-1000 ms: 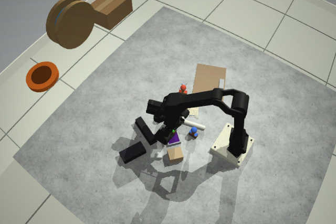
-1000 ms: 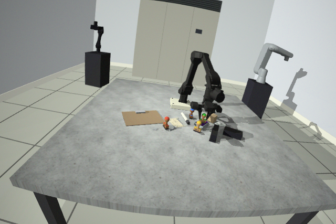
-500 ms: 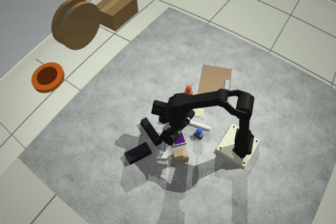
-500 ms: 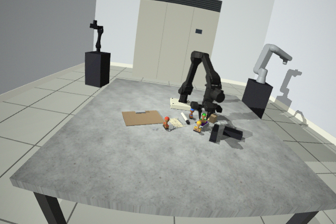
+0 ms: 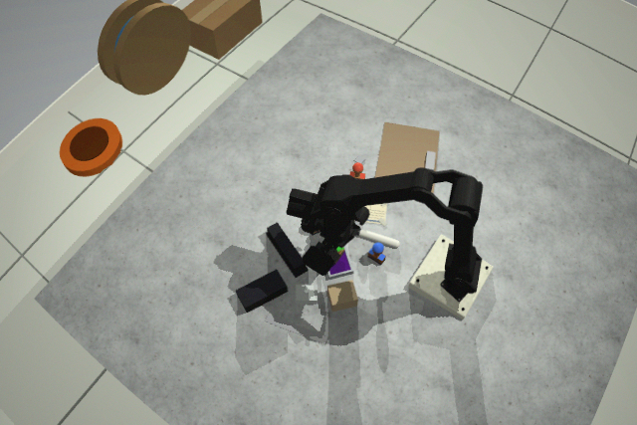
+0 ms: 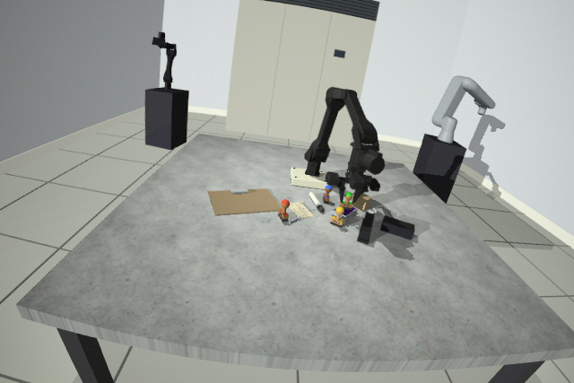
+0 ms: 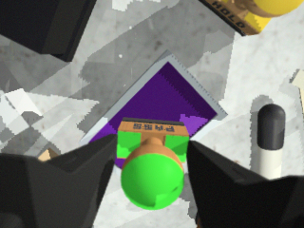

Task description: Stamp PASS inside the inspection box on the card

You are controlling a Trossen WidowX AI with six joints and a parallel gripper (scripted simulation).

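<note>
The purple ink pad lies 4 cm below my gripper tip. The rest, counted from my gripper tip: yellow-knobbed stamp (9 cm ahead, 3 cm to the right, 2 cm below); then blue-knobbed stamp (7 cm to the right, 7 cm behind, 2 cm below); then green pass stamp (right at my gripper tip).
</note>
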